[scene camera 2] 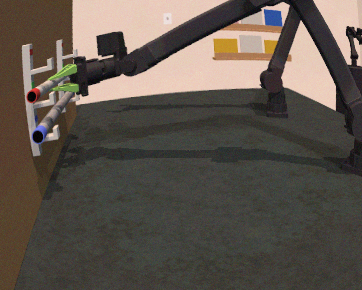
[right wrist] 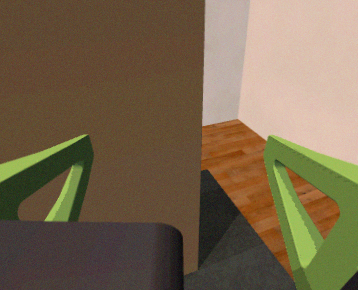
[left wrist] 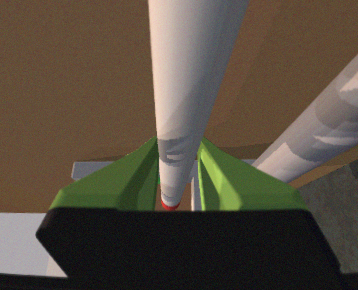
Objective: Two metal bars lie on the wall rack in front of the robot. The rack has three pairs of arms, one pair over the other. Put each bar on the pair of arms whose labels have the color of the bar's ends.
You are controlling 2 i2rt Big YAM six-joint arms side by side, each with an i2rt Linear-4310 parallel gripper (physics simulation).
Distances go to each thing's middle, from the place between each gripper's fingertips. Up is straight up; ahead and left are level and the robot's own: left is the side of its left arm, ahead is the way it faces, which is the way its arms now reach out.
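Scene:
Grey bar [left wrist: 190,53]: 24 cm ahead of my right hand, 46 cm to the left of it and 42 cm below it.
My left gripper is 70 mm to the left of the grey bar.

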